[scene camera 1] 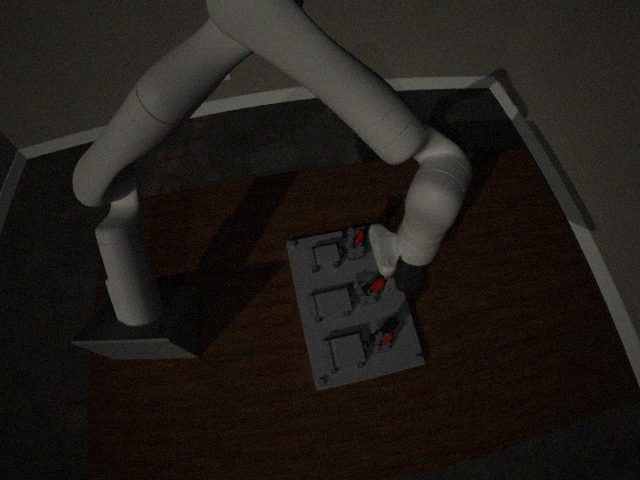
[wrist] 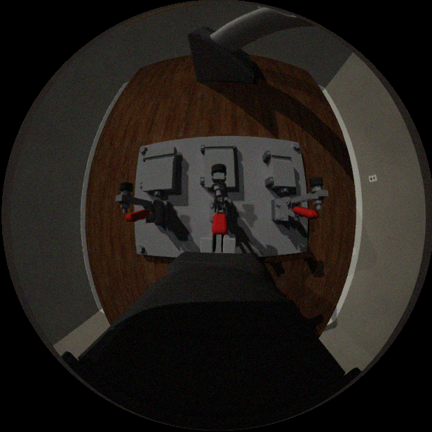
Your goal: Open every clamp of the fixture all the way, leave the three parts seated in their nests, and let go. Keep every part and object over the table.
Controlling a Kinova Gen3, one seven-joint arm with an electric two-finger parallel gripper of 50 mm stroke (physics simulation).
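Frame: origin at the arm's base, x back, y right, z up, level; centimetres.
Where they show: gripper, fingertip midpoint: point(scene camera 1: 387, 287); arm's base, link origin: point(scene camera 1: 143, 315).
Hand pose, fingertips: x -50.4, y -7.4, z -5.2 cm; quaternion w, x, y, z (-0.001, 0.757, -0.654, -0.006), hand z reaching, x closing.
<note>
Each offset is from my fingertips to the top centre of the thing. "spot": to the spot under its first point. Level surfaces: height alone.
The grey fixture plate @[spot: dx +15.8, dy +13.3, dz -4.0 cm] point(scene camera 1: 313, 356) point(wrist: 187, 145) holds three grey parts in nests: left point(wrist: 159, 172), middle point(wrist: 220, 162) and right point(wrist: 281, 172) in the wrist view. The left clamp point(wrist: 158, 214) and right clamp point(wrist: 281, 210) have their arms raised and leaning outward in the picture. The middle clamp point(wrist: 219, 191) has its black-tipped arm in front of its part; its exact tilt is hard to tell. Its red handle @[dx +2.3, dy +0.2, dz +4.1 cm] point(scene camera 1: 378, 284) point(wrist: 219, 224) points toward my gripper point(wrist: 218, 237). My fingers are nearly together just beyond the handle's end, with a narrow gap and no object visible between them.
The side clamps' red handles point(wrist: 136, 215) point(wrist: 305, 212) stand on either side of the middle one. The fixture lies on the brown wooden table @[dz -5.5 cm] point(scene camera 1: 242, 403) point(wrist: 165, 110). The arm's dark base block point(scene camera 1: 134, 348) point(wrist: 215, 65) stands beyond the parts' side.
</note>
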